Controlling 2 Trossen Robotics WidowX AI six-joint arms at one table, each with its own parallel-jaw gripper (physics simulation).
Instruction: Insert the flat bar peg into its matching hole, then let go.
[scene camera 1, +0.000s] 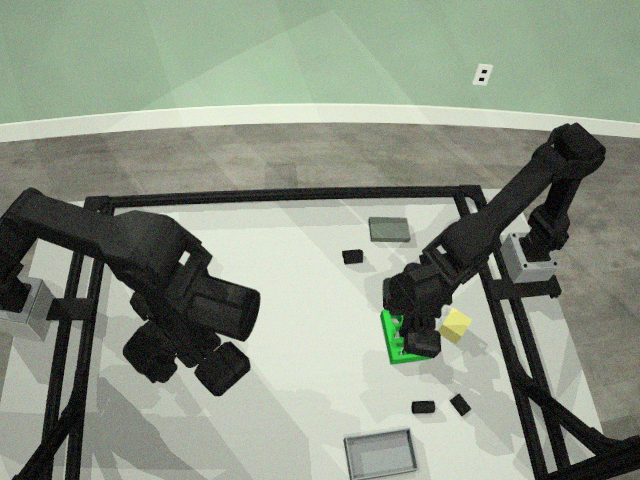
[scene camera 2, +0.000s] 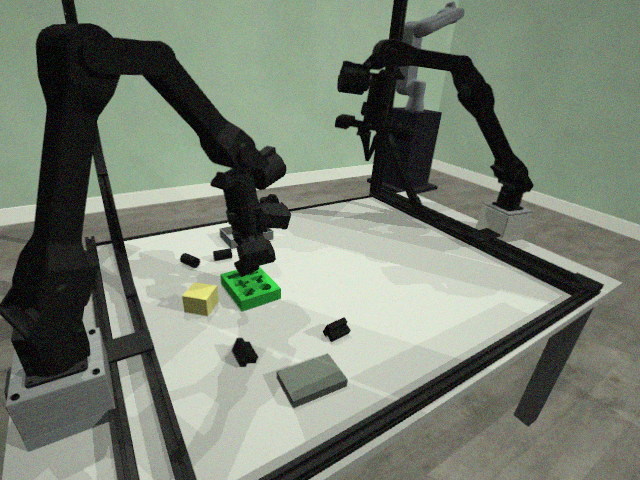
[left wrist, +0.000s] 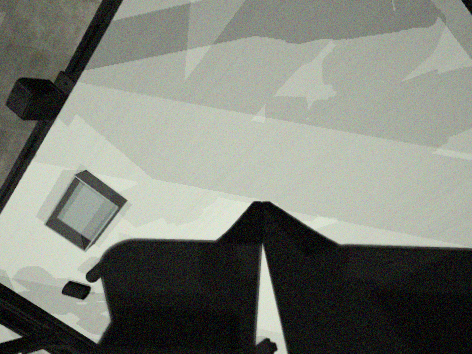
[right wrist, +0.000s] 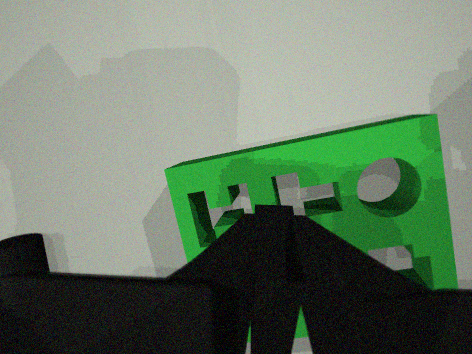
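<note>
The green hole board (scene camera 1: 390, 329) (scene camera 2: 258, 292) (right wrist: 340, 151) lies flat on the table, right of centre in scene camera 1. My right gripper (scene camera 1: 420, 340) (scene camera 2: 247, 269) (right wrist: 274, 227) is shut on the dark flat bar peg (right wrist: 274, 209) and stands right over the board. The peg's tip is at the board's top face, between the H-shaped and cross-shaped holes. I cannot tell whether it has gone into a hole. My left gripper (scene camera 1: 191, 367) (scene camera 2: 366, 143) (left wrist: 260, 209) is shut and empty, high above the table and far from the board.
A yellow block (scene camera 1: 455, 325) (scene camera 2: 200, 298) sits close beside the board. Small black pegs (scene camera 1: 352, 256) (scene camera 1: 423, 407) (scene camera 1: 460, 404) (scene camera 2: 336, 329) (scene camera 2: 244, 352) lie scattered. A grey tray (scene camera 1: 377, 434) (left wrist: 102, 189) and a grey slab (scene camera 1: 389, 229) (scene camera 2: 311, 378) lie on the table. A black frame (scene camera 1: 270, 194) borders it.
</note>
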